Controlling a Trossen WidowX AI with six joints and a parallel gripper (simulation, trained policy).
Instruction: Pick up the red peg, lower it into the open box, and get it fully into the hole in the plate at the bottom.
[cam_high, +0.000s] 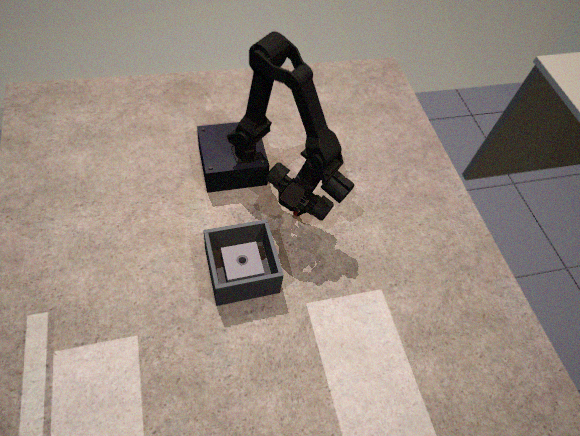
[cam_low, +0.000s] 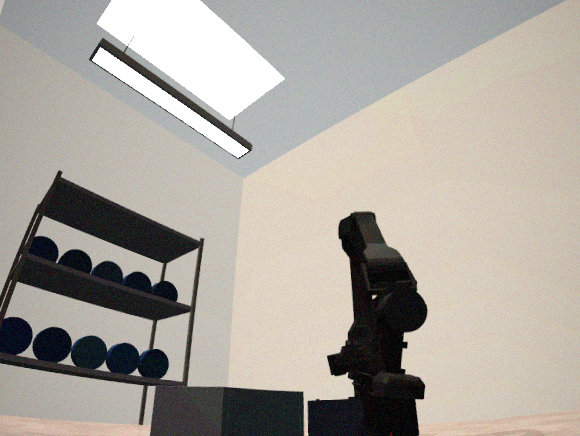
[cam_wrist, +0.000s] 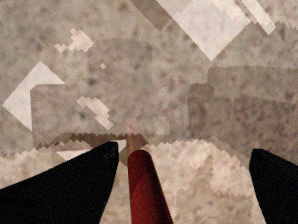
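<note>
My gripper tip is now 20 mm to the right of the red peg and 10 mm below it. From my gripper tip the other things lie so: box: 170 mm to the right, 130 mm ahead; plate: 170 mm to the right, 130 mm ahead, 20 mm above.
</note>
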